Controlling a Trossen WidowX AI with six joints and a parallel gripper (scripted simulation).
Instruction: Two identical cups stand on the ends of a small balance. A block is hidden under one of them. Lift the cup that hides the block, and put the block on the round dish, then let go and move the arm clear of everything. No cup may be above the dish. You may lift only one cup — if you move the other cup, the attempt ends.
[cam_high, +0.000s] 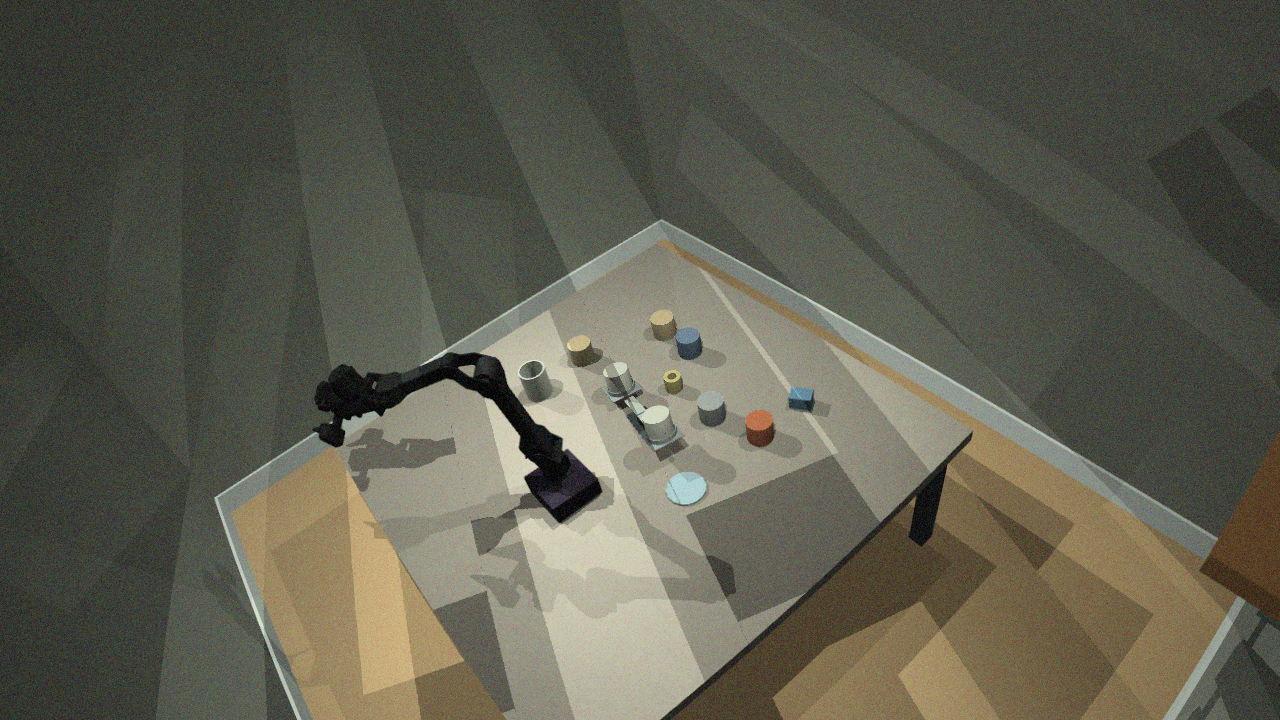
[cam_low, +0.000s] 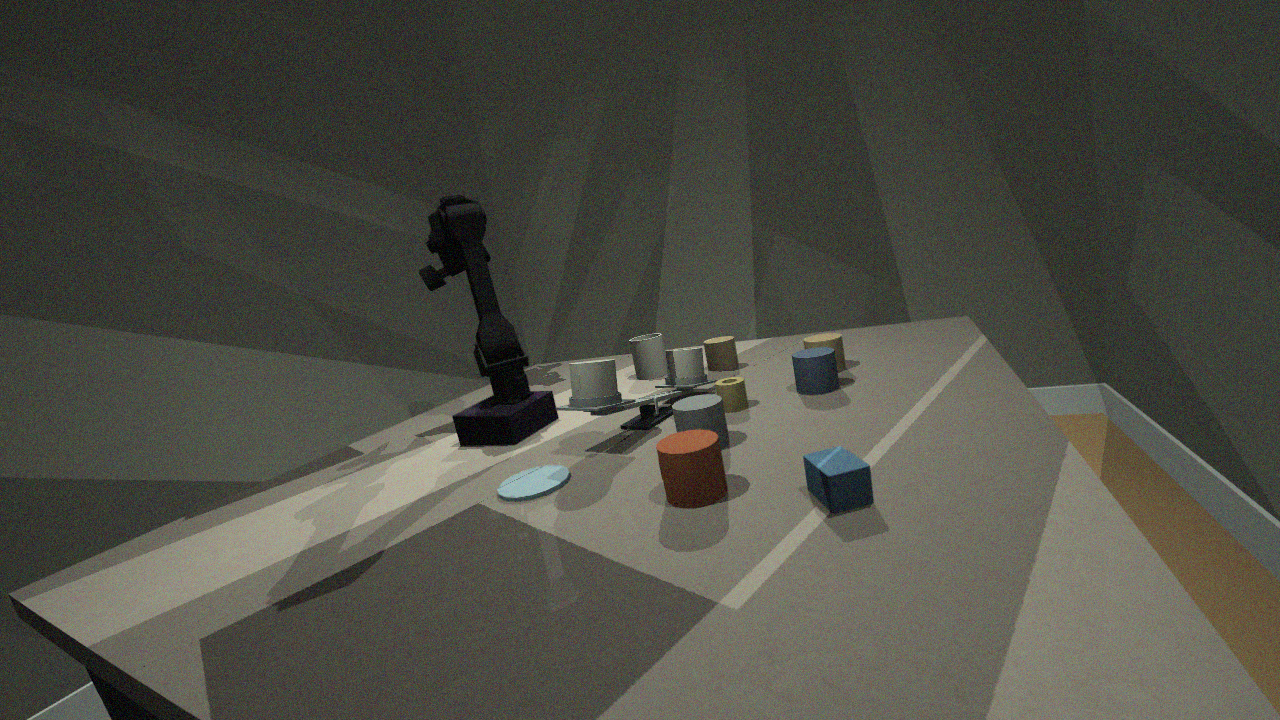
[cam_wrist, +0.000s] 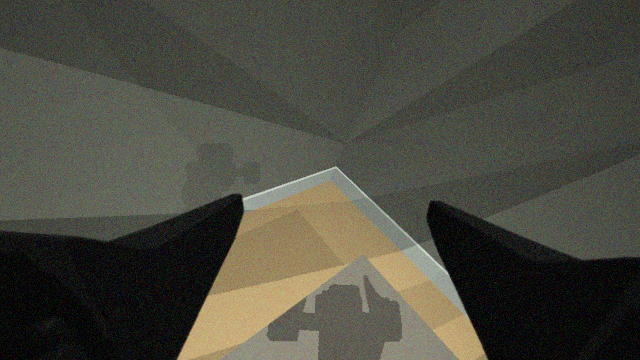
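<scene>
Now: the pale cup 730 mm ahead of my gripper tip, 280 mm below it and 220 mm to the right of it. From my gripper tip the other things lie so: round pale-blue dish 630 mm to the right, 620 mm ahead, 340 mm below; grey block 730 mm ahead, 300 mm below, 240 mm to the right; balance 700 mm ahead, 370 mm to the right, 300 mm below.
</scene>
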